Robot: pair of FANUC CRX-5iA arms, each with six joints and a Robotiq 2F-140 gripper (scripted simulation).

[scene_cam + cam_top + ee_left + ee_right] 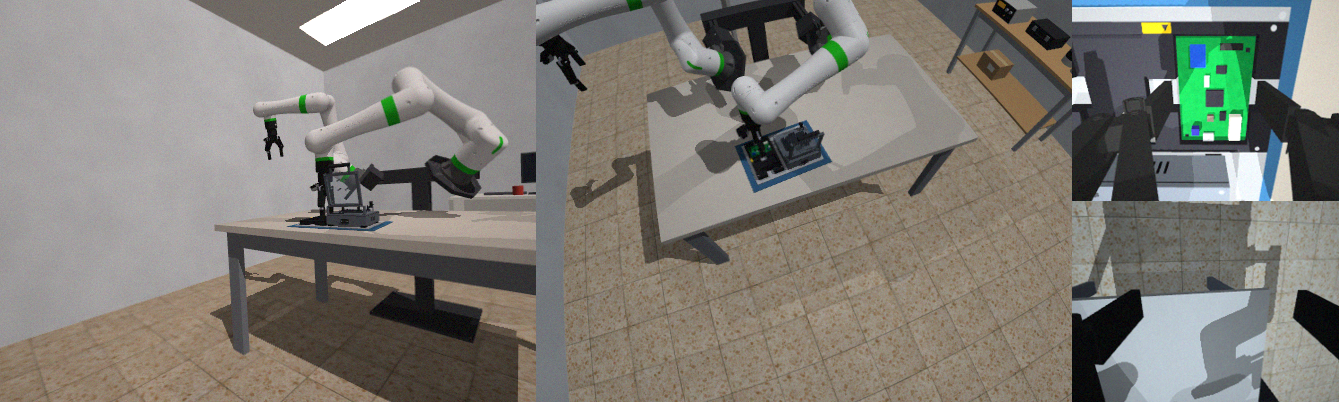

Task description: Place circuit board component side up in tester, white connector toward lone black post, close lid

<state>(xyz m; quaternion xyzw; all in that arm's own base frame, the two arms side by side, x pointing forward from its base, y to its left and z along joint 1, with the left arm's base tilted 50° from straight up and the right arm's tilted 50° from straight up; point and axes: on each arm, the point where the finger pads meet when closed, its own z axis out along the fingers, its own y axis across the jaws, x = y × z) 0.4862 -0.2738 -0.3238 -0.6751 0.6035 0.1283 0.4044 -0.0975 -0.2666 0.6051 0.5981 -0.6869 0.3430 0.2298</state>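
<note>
Right now my left hand is 2 cm above the green circuit board. From my left hand the other things lie so: black tray (5 cm ahead, 2 cm below, 1 cm to the left); then black fitting (22 cm to the left, 5 cm behind, 5 cm above); then clear lid (21 cm to the left, 14 cm ahead, 14 cm above).
</note>
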